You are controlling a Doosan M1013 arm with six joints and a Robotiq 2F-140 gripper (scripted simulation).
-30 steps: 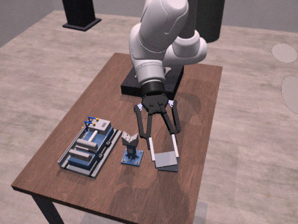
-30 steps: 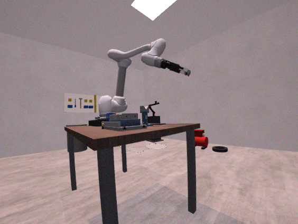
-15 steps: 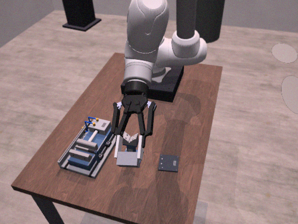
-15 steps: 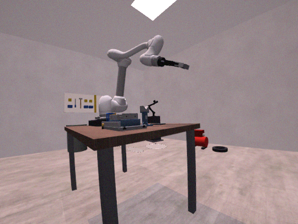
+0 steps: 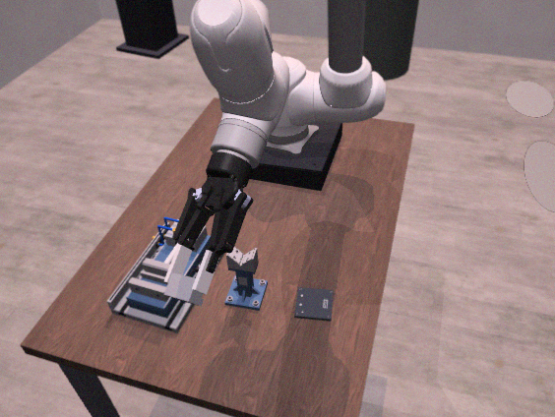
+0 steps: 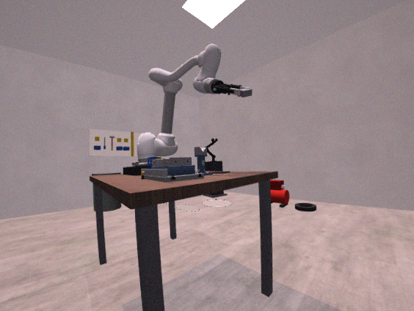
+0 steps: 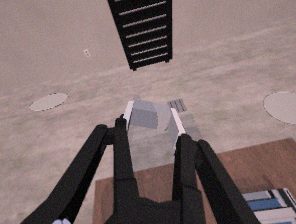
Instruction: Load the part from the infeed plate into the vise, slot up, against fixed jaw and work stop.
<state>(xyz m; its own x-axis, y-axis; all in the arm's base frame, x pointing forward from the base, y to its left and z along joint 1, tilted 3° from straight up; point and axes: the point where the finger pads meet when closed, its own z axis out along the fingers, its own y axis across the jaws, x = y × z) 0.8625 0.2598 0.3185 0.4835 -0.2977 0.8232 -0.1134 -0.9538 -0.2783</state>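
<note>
My gripper is now 2 cm short of the part, 2 cm above it and 1 cm to the right of it. The rest, counted from my hand: fixed jaw (33 cm below, 27 cm to the right, 13 cm behind); then work stop (32 cm below, 23 cm to the right, 16 cm behind); then moving jaw (33 cm below, 28 cm to the right, 19 cm behind).
</note>
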